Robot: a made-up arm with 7 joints.
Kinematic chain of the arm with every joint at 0, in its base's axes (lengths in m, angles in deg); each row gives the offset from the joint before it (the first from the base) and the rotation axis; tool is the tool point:
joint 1: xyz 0 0 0.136 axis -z
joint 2: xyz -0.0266 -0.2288 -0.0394 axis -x
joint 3: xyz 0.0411 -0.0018 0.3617 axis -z
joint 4: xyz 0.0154 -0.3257 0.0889 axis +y
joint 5: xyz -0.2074 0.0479 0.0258 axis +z
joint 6: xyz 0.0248 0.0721 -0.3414 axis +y
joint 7: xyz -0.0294 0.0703 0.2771 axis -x
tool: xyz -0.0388 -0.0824 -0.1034
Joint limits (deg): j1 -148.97..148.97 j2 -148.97..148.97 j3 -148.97..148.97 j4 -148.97..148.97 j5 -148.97..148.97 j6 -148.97..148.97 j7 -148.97..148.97
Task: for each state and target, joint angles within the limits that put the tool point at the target. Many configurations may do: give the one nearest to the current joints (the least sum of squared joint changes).
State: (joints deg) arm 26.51 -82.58 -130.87 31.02 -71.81 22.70 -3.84
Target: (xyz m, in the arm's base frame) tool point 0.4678 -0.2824 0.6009
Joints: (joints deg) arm -15.72 -44.66 -148.97 45.64 -84.54 43.85 15.00
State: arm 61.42 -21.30 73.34 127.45 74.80 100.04 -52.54
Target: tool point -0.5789 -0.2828 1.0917
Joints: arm 54.42 -17.44 71.55 129.52 107.08 126.80 -84.70
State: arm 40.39 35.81 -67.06 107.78 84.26 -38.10 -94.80
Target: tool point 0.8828 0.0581 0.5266
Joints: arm 50.12 65.93 -81.97 126.61 85.45 -74.29 -122.74
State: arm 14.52 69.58 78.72 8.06 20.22 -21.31 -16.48
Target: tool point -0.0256 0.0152 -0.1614
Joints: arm 13.58 77.75 112.48 -10.10 5.59 -28.20 -34.26
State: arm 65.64 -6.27 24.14 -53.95 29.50 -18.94 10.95
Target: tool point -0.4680 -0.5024 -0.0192
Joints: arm 51.63 -26.78 19.87 -88.32 49.89 -49.49 20.14
